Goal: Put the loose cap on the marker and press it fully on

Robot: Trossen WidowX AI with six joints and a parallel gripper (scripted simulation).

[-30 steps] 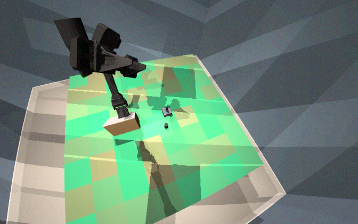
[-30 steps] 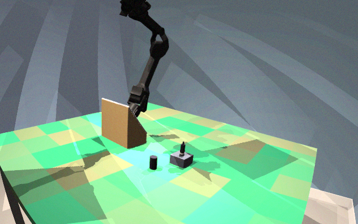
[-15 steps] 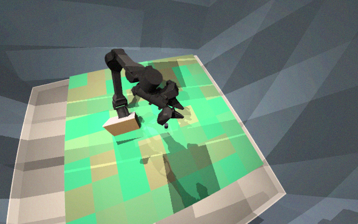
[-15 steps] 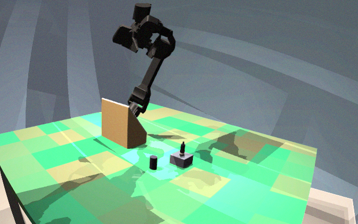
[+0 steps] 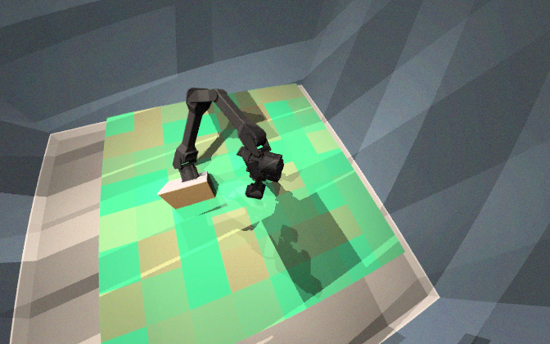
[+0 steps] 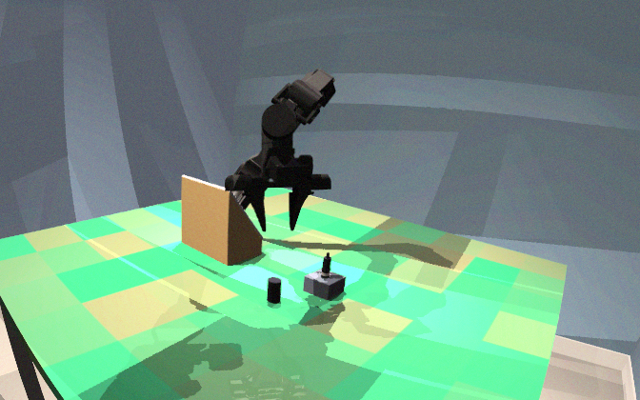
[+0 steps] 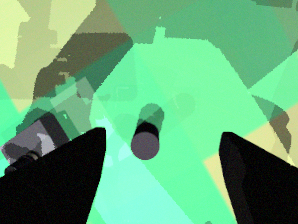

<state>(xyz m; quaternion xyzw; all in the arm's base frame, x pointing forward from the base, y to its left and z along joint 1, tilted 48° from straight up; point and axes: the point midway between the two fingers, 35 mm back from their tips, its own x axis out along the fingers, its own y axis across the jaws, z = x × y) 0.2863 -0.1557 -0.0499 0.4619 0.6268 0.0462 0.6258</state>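
Right now the dark cap is 3 cm behind my gripper tip, 3 cm to the left of it and 14 cm below it. Also, from my gripper tip: grey holder block 1 cm ahead, 15 cm to the left, 15 cm below.
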